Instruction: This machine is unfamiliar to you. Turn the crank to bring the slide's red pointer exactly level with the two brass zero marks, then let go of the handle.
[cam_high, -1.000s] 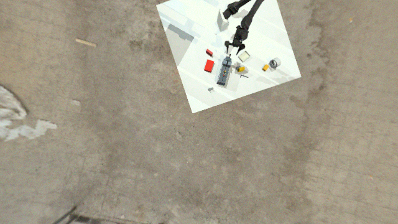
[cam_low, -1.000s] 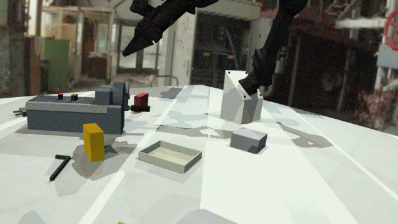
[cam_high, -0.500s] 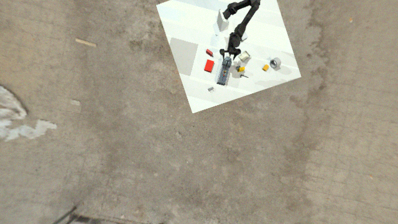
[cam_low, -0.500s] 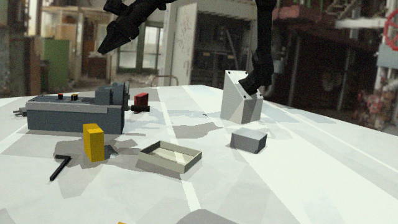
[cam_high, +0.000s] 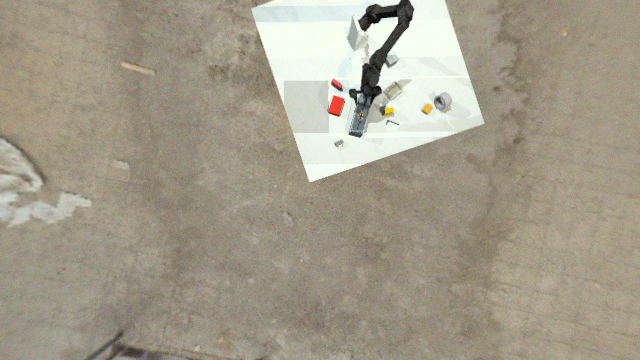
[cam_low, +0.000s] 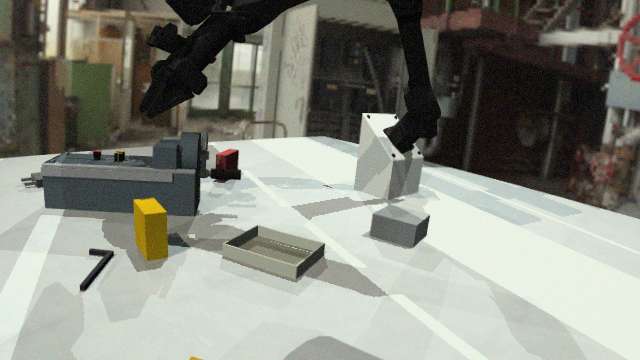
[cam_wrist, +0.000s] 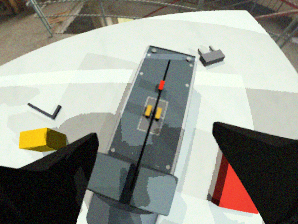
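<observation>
My gripper tip is now 90 mm past the dark crank handle, 110 mm to the right of it and 90 mm above it. Also, from my gripper tip: flat red block (120 mm behind, 120 mm to the right, 140 mm below); red pointer (70 mm ahead, 40 mm to the right, 70 mm below); yellow block (90 mm ahead, 180 mm to the left, 120 mm below).
</observation>
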